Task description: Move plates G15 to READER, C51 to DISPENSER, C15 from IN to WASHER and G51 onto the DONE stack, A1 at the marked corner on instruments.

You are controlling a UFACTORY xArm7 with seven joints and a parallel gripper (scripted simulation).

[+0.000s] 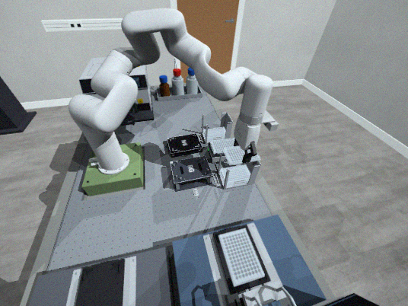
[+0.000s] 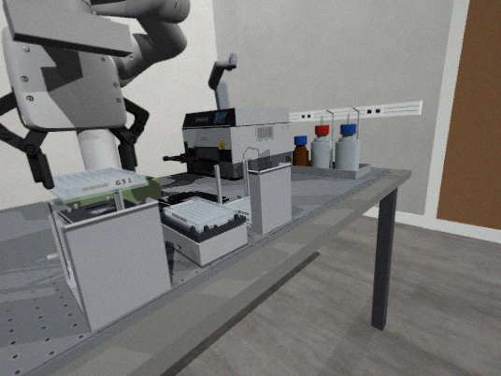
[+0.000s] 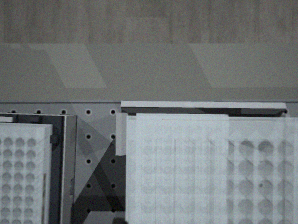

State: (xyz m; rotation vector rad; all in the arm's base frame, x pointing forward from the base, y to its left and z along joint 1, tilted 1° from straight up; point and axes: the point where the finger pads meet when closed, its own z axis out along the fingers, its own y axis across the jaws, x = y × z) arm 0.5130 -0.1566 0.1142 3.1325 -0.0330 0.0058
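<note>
Now: the DONE label 16 cm below my hand and 9 cm behind it. The rest, counted from my hand: black RG nest 19 cm behind, 11 cm below, 5 cm to the left; then black N6 nest 25 cm to the left, 19 cm behind, 14 cm below.
</note>
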